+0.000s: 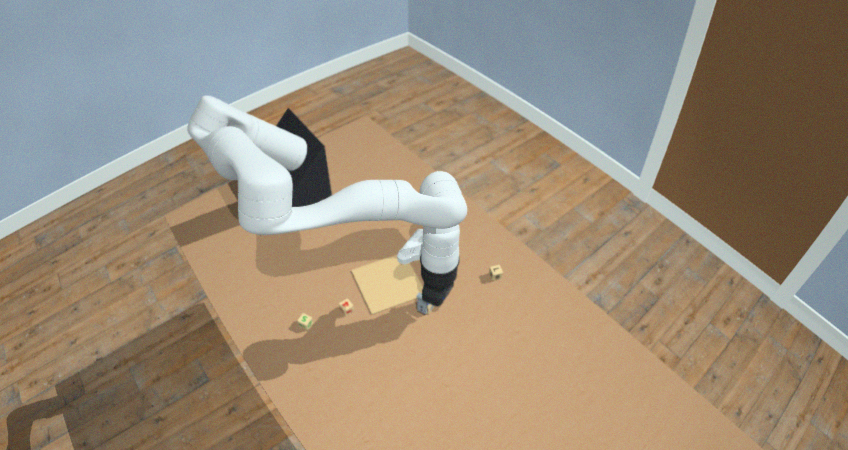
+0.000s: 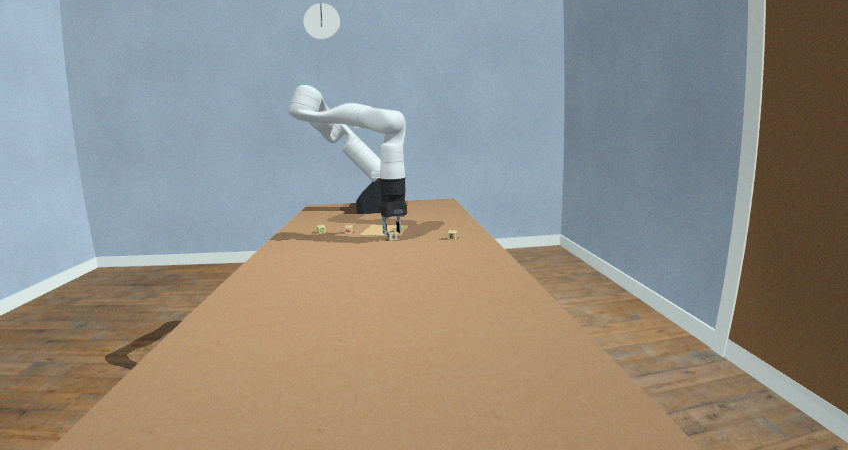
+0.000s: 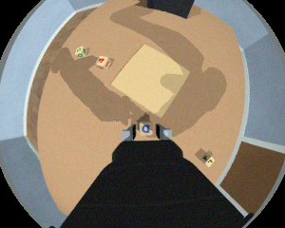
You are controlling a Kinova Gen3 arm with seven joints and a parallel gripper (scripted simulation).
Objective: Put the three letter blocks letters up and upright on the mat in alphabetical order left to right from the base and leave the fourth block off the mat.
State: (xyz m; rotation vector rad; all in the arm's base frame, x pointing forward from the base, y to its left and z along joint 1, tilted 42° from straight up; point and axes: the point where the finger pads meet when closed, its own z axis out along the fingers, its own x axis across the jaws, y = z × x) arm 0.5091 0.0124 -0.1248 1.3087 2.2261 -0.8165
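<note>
Right now my hand is 11 cm past the tan mat, 4 cm to the left of it and 4 cm above it.
</note>
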